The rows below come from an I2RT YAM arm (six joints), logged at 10 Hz.
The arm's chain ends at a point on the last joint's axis. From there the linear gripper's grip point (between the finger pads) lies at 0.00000 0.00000 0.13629 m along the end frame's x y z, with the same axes.
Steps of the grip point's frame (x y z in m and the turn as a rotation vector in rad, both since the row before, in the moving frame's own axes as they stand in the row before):
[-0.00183 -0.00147 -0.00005 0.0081 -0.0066 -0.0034]
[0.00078 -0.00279 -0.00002 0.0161 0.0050 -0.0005]
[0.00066 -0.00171 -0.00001 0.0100 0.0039 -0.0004]
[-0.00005 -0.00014 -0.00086 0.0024 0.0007 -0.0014]
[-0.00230 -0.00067 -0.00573 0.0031 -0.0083 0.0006]
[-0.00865 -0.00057 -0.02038 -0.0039 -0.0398 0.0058]
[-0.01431 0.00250 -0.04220 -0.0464 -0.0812 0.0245]
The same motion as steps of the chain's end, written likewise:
[-0.00093 -0.00037 -0.00004 0.0081 -0.0066 -0.0034]
[0.00010 -0.00060 0.00000 0.0161 0.0050 -0.0005]
[0.00013 -0.00035 0.00000 0.0100 0.0039 -0.0004]
[-0.00015 0.00019 -0.00086 0.0024 0.0007 -0.0014]
[-0.00117 -0.00025 -0.00572 0.0031 -0.0083 0.0006]
[-0.00323 -0.00109 -0.02027 -0.0039 -0.0398 0.0058]
[-0.00318 -0.00368 -0.04160 -0.0464 -0.0812 0.0245]

